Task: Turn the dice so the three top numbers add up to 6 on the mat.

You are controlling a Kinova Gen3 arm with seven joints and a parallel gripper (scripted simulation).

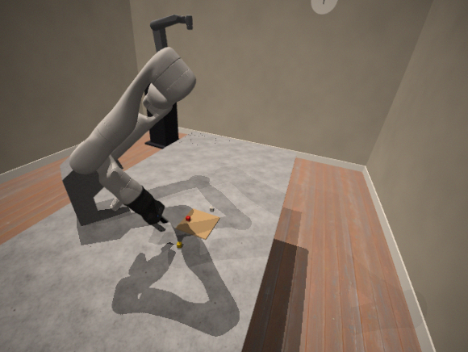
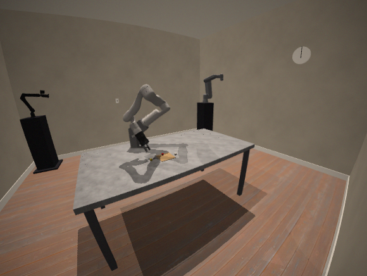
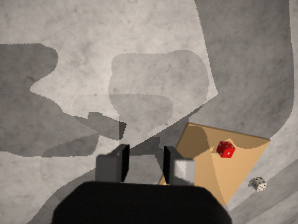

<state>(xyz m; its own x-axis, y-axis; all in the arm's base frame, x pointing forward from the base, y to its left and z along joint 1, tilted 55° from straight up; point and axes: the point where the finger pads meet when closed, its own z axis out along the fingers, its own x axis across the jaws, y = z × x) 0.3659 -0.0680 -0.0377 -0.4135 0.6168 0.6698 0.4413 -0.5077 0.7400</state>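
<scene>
Right now my hand is 80 mm above the yellow die, 70 mm short of it and 10 mm to the right of it. From my hand the other things lie so: tan mat: 150 mm to the left, 90 mm below, 60 mm ahead; then white die: 250 mm to the left, 80 mm below, 70 mm ahead; then red die: 140 mm to the left, 80 mm below, 20 mm ahead.
</scene>
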